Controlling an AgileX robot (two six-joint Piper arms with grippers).
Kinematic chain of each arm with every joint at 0, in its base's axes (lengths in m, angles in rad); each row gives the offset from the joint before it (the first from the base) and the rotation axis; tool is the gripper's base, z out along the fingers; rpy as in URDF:
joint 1: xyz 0 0 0.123 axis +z
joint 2: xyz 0 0 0 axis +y
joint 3: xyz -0.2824 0 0.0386 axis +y
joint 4: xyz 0.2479 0 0.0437 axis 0.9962 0 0.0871
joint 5: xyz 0 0 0 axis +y
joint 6: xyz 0.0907 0 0.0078 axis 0.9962 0 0.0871
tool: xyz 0 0 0 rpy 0 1.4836 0
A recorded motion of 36 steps. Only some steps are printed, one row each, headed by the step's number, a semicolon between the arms.
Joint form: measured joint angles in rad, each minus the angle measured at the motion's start. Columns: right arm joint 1, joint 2, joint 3, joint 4, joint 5, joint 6; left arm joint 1, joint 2, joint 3, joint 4, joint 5, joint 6.
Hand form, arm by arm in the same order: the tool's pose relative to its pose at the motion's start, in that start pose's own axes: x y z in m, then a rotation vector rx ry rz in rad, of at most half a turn. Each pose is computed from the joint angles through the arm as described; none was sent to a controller.
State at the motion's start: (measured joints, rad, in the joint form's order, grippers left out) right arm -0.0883 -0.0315 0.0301 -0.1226 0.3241 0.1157; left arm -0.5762 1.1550 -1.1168 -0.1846 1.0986 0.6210
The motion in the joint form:
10: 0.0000 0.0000 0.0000 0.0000 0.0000 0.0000; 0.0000 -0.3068 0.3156 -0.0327 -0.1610 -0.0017
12: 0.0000 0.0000 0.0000 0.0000 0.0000 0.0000; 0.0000 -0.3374 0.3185 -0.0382 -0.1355 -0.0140
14: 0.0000 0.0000 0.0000 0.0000 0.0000 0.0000; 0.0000 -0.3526 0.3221 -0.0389 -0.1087 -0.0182
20: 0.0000 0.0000 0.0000 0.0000 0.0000 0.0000; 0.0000 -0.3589 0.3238 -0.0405 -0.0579 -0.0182
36: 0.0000 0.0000 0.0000 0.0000 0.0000 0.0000; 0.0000 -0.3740 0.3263 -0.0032 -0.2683 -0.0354
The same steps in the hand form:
10: 0.0000 0.0000 0.0000 0.0000 0.0000 0.0000; 0.0622 -0.0394 -0.0072 -0.0666 -0.1396 -0.0204
12: 0.0000 0.0000 0.0000 0.0000 0.0000 0.0000; 0.0663 -0.0439 -0.0130 -0.0603 -0.1459 -0.0303
14: 0.0000 0.0000 0.0000 0.0000 0.0000 0.0000; 0.0700 -0.0468 -0.0150 -0.0495 -0.1345 -0.0324
20: 0.0000 0.0000 0.0000 0.0000 0.0000 0.0000; 0.0743 -0.0503 -0.0155 -0.0211 -0.0979 -0.0314
36: 0.0000 0.0000 0.0000 0.0000 0.0000 0.0000; 0.0623 -0.0385 -0.0219 -0.1725 -0.2639 -0.0297

